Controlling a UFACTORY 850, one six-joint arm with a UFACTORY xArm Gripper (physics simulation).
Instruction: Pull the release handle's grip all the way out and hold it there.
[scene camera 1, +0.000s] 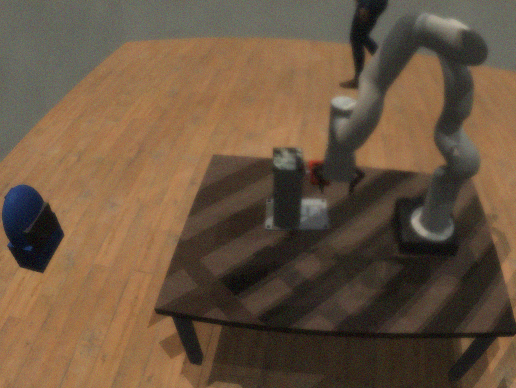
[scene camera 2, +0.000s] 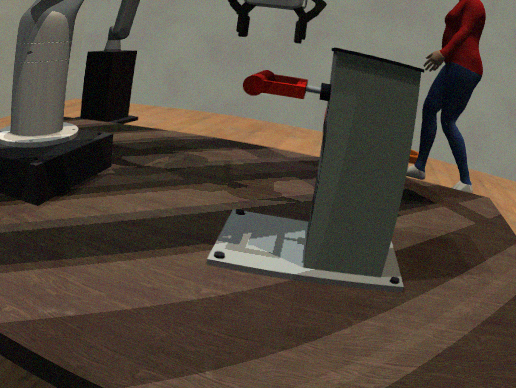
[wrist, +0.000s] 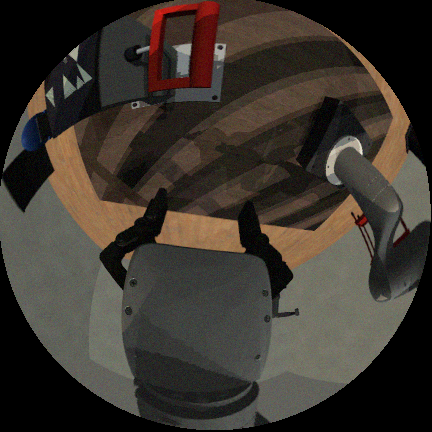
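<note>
The release handle's red grip (scene camera 1: 314, 166) (scene camera 2: 254, 83) (wrist: 204, 50) is a rectangular loop with a thick outer bar. It sticks out level from the upper side of a grey-green upright housing (scene camera 1: 287, 200) (scene camera 2: 365, 165) (wrist: 117, 75). A short stretch of metal rod (scene camera 2: 313, 89) (wrist: 143, 49) shows between grip and housing. My gripper (scene camera 1: 337, 189) (scene camera 2: 270, 37) (wrist: 204, 203) is open and empty, pointing down. In scene camera 2 its fingertips are above the grip, apart from it. In the wrist view the grip lies beyond the fingertips, toward the top of the view.
The housing stands on a pale base plate (scene camera 1: 319, 222) (scene camera 2: 255, 264) (wrist: 197, 95) with dark bolts, on a brown striped table (scene camera 1: 240, 310) (scene camera 2: 125, 310). The housing's top reaches above the grip. My arm's base (scene camera 1: 432, 230) (scene camera 2: 37, 135) stands on the same table. A person (scene camera 1: 361, 37) (scene camera 2: 465, 50) is on the floor behind.
</note>
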